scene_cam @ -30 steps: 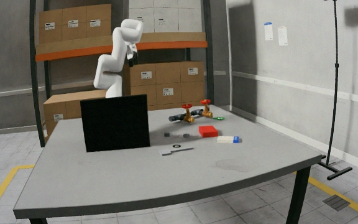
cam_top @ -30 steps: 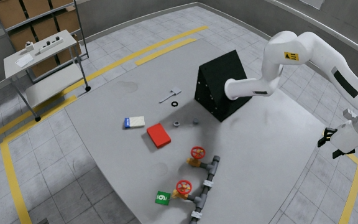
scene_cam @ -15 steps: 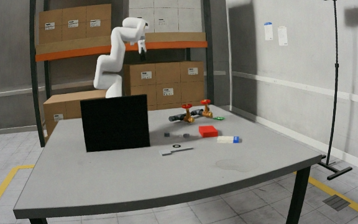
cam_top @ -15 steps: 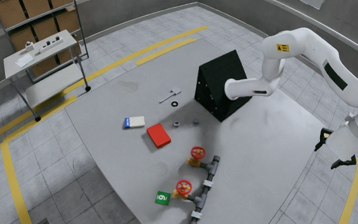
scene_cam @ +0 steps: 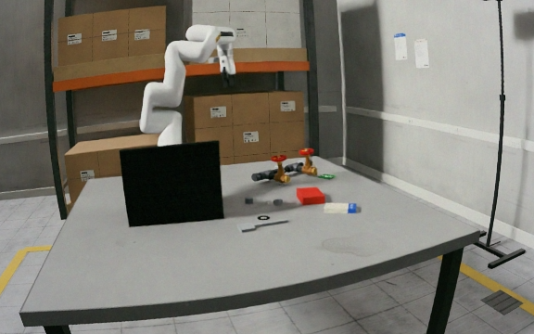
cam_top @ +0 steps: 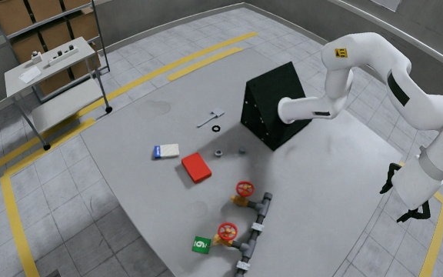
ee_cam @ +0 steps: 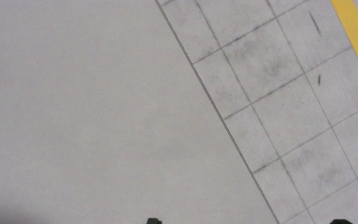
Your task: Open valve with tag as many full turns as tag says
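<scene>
Right now my hand is 360 mm short of the green tag, 340 mm to the left of it and 420 mm above it. From my hand the other things lie so: grey nut 50 mm ahead, 640 mm to the right, 420 mm below; then white-and-blue box 230 mm ahead, 790 mm to the right, 420 mm below; then red block 170 mm ahead, 630 mm to the right, 410 mm below.
</scene>
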